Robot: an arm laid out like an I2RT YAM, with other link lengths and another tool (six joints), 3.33 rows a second.
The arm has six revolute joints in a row. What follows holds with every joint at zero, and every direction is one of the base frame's. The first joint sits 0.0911 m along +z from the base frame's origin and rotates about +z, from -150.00 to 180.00 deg. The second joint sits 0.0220 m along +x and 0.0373 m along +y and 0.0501 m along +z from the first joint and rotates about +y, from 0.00 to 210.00 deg. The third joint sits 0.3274 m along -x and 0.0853 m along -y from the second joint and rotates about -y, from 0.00 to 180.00 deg. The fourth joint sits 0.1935 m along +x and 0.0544 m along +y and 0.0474 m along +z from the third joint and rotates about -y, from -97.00 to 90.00 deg. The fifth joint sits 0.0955 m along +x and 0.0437 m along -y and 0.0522 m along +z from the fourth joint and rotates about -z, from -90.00 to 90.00 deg. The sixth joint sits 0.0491 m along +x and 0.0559 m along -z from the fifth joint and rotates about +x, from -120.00 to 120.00 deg. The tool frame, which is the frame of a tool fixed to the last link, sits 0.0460 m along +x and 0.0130 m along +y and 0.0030 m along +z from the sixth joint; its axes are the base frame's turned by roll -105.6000, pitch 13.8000 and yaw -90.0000 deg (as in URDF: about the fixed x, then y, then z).
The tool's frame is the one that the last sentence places.
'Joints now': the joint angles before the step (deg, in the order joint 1, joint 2, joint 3, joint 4, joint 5, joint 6). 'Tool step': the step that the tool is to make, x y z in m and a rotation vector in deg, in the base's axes. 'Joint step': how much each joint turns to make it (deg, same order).
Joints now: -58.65, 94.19, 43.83, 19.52, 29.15, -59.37
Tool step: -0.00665, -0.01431, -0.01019, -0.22, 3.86, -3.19
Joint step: -1.18, 3.53, 0.79, 2.09, 3.49, -2.21
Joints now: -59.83, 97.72, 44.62, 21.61, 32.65, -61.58
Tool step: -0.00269, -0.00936, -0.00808, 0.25, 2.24, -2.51
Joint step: -0.46, 2.63, 1.04, 0.56, 2.70, -0.55
